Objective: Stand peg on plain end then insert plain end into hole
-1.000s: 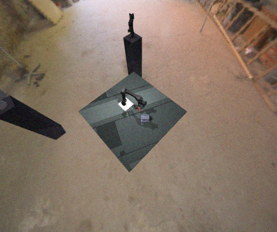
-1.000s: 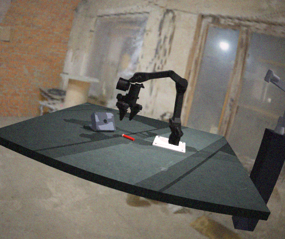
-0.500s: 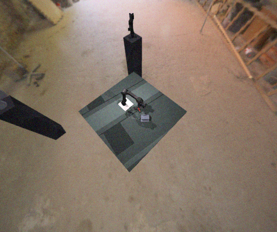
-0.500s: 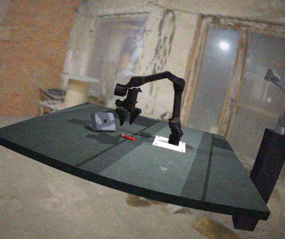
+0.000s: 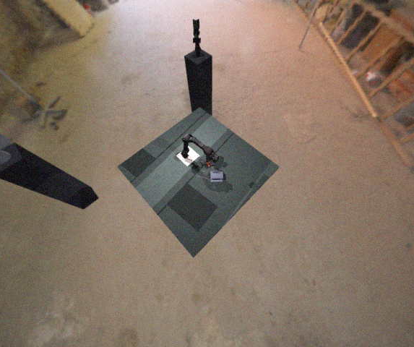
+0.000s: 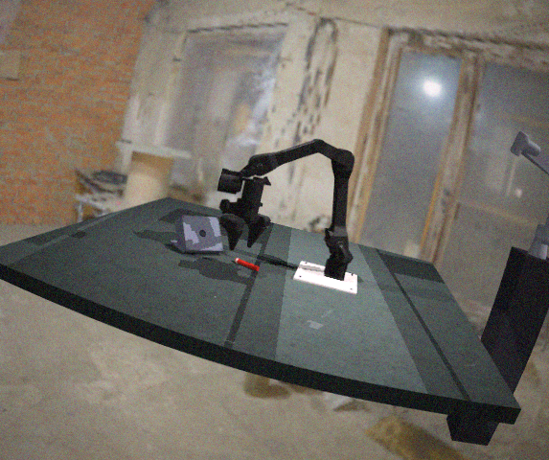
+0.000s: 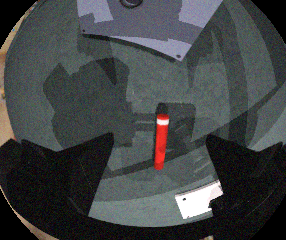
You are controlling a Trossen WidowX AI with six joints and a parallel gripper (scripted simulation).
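Right now my gripper tip is 40 mm above the red peg and 10 mm past it. Also, from my gripper tip: grey sloped panel 150 mm ahead, 30 mm to the right.
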